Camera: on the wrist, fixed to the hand. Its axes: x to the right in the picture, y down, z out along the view.
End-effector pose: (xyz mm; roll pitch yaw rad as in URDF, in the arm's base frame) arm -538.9 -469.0 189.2 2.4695 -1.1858 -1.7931
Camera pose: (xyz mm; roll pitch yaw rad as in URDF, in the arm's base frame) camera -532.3 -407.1 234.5 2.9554 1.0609 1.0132
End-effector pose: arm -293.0 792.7 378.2 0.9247 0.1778 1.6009
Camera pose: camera -367.7 810.6 383.8 -1.4693 -0.0182 -1.6444
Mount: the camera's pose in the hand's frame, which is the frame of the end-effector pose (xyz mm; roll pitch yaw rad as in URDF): 18.8 51.9 -53.7 -0.5490 0.1787 -3.0767
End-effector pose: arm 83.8 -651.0 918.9 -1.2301 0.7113 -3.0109
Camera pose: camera 108.6 -614.2 856.0 0.5138 -0.6966 0.3795
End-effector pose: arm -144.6 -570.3 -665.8 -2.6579 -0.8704 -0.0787
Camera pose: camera -155.9 -640.5 -636.3 2.1268 0.6819 3.0966
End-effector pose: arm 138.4 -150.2 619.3 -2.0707 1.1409 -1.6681
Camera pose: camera 67.7 -133.1 594.0 1.1232 -1.2581 1.8934
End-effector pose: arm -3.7 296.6 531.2 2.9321 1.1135 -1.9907
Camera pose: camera -66.4 253.3 542.3 3.1041 -1.2597 0.8202
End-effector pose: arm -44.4 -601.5 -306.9 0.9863 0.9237 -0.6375
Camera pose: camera 17.2 -555.7 -313.7 -1.4231 -0.7646 2.3468
